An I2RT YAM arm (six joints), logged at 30 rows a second.
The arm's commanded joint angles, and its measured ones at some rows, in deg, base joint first. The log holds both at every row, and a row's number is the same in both.
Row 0, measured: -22.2 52.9 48.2 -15.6 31.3 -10.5
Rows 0 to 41, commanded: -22.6 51.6 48.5 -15.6 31.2 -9.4; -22.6 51.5 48.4 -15.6 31.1 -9.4; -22.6 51.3 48.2 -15.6 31.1 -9.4; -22.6 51.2 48.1 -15.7 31.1 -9.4; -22.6 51.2 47.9 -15.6 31.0 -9.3; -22.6 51.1 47.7 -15.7 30.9 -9.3; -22.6 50.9 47.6 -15.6 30.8 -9.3; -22.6 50.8 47.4 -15.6 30.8 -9.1; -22.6 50.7 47.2 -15.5 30.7 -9.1; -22.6 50.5 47.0 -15.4 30.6 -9.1; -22.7 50.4 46.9 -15.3 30.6 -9.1; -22.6 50.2 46.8 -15.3 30.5 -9.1; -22.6 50.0 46.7 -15.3 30.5 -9.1; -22.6 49.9 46.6 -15.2 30.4 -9.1; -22.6 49.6 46.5 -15.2 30.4 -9.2; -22.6 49.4 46.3 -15.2 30.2 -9.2; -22.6 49.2 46.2 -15.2 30.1 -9.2; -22.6 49.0 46.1 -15.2 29.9 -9.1; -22.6 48.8 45.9 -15.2 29.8 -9.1; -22.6 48.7 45.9 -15.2 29.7 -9.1; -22.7 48.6 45.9 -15.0 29.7 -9.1; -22.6 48.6 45.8 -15.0 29.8 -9.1; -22.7 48.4 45.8 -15.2 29.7 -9.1; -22.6 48.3 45.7 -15.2 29.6 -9.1; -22.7 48.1 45.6 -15.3 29.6 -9.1; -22.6 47.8 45.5 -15.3 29.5 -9.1; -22.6 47.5 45.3 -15.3 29.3 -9.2; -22.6 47.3 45.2 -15.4 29.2 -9.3; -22.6 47.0 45.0 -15.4 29.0 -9.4; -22.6 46.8 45.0 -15.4 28.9 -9.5; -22.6 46.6 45.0 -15.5 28.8 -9.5; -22.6 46.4 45.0 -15.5 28.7 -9.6; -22.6 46.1 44.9 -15.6 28.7 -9.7; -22.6 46.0 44.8 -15.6 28.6 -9.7; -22.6 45.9 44.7 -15.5 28.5 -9.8; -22.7 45.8 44.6 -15.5 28.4 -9.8; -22.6 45.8 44.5 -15.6 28.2 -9.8; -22.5 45.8 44.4 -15.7 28.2 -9.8; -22.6 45.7 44.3 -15.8 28.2 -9.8; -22.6 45.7 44.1 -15.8 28.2 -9.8; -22.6 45.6 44.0 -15.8 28.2 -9.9; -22.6 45.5 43.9 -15.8 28.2 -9.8
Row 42, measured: -22.3 46.2 44.7 -15.7 28.7 -9.7
